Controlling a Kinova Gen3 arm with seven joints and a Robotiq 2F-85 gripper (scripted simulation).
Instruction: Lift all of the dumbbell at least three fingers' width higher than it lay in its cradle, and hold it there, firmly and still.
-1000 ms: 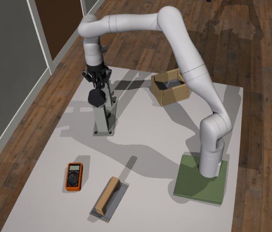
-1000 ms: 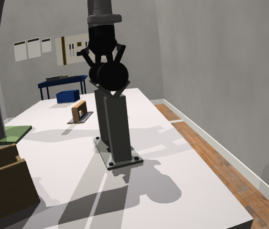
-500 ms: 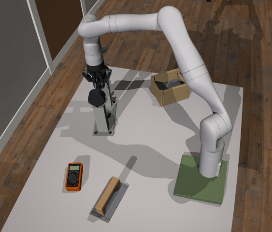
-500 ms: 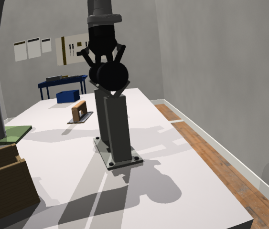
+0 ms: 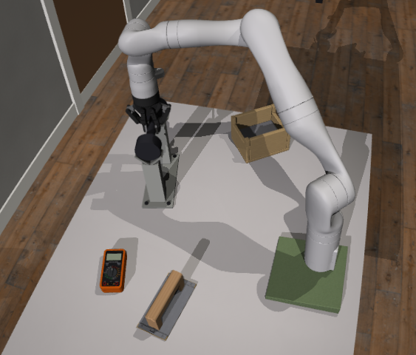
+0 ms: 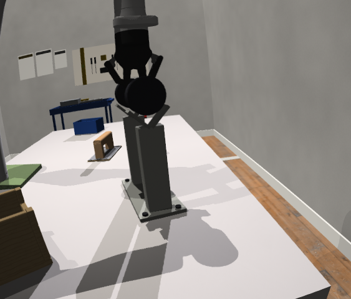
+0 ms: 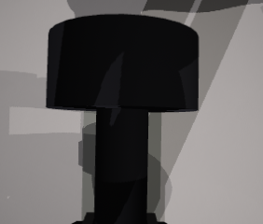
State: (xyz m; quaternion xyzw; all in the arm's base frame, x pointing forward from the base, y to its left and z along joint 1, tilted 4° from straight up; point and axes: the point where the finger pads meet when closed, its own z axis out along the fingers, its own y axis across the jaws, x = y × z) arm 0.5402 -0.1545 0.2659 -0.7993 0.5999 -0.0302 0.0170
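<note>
My gripper is now 140 mm above the grey cradle stand. From my hand the other things lie so: wooden crate (270 mm behind, 260 mm to the right, 190 mm below); black dumbbell (right at my hand).
</note>
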